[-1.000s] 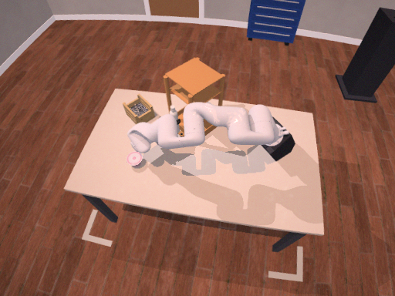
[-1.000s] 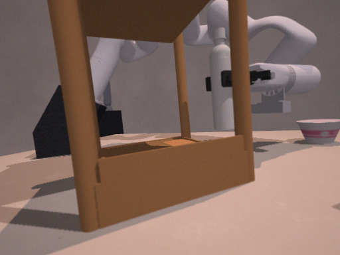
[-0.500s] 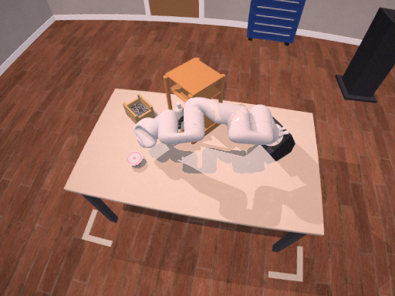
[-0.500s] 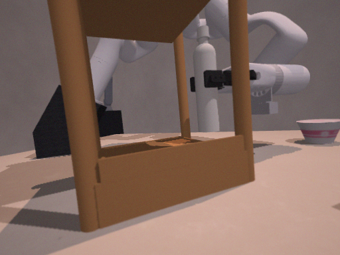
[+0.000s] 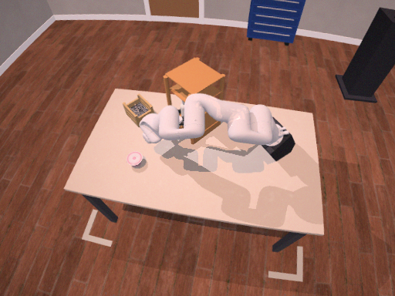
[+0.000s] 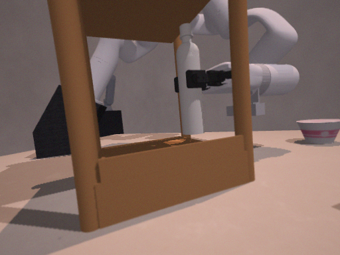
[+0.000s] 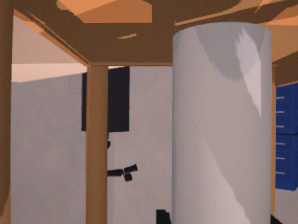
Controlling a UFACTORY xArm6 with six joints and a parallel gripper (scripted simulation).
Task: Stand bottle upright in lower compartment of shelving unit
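Right now the shelving unit is 5 cm behind my hand, 6 cm to the right of it and 3 cm above it. Also, from my hand: small wooden crate 33 cm ahead, 10 cm to the right, 13 cm below; pink-striped bowl 27 cm ahead, 27 cm to the left, 14 cm below.
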